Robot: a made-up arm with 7 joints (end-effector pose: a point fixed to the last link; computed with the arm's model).
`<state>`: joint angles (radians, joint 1 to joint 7).
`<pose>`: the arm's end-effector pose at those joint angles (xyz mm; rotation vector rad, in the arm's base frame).
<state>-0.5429 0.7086 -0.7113 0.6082 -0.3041 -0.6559 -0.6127</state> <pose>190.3 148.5 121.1 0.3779 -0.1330 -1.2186</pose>
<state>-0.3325 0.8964 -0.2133 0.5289 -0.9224 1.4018 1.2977</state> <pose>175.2 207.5 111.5 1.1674 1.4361 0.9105</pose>
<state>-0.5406 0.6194 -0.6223 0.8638 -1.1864 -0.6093 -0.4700</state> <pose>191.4 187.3 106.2 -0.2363 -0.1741 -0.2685</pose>
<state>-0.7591 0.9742 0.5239 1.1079 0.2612 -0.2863 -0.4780</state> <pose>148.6 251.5 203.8 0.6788 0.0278 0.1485</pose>
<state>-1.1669 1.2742 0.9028 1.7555 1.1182 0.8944 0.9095</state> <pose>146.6 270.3 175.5 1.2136 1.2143 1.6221</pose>
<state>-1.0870 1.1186 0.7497 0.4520 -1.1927 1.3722 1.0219</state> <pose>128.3 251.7 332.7 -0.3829 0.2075 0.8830</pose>
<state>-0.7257 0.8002 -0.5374 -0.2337 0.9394 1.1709 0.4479</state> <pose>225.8 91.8 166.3 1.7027 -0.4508 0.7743</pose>
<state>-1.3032 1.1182 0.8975 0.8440 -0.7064 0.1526 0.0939</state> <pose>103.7 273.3 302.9 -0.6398 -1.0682 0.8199</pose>
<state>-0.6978 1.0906 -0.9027 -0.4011 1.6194 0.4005 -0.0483</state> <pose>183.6 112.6 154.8 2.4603 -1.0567 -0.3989</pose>
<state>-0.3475 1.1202 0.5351 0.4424 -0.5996 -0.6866 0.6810</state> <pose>122.3 232.9 270.0 0.3636 -1.2662 1.0729</pose>
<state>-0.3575 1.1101 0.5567 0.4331 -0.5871 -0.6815 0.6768</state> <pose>121.2 232.7 269.6 0.3566 -1.2835 1.0796</pose>
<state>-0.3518 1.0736 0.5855 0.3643 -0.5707 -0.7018 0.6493</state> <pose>118.7 228.6 264.6 0.3356 -1.3435 1.0240</pose>
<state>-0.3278 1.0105 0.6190 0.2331 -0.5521 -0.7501 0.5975</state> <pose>113.7 220.4 254.9 0.3061 -1.4498 0.9052</pose>
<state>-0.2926 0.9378 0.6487 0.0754 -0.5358 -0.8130 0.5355</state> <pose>106.3 210.6 243.2 0.2803 -1.5756 0.7607</pose>
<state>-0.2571 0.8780 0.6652 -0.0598 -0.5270 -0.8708 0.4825</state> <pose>98.9 202.2 233.3 0.2629 -1.6803 0.6350</pose>
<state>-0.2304 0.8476 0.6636 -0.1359 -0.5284 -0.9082 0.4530</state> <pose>94.7 197.5 227.8 0.2494 -1.7328 0.5571</pose>
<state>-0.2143 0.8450 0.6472 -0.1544 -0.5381 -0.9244 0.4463</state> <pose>94.0 196.3 226.4 0.2361 -1.7346 0.5249</pose>
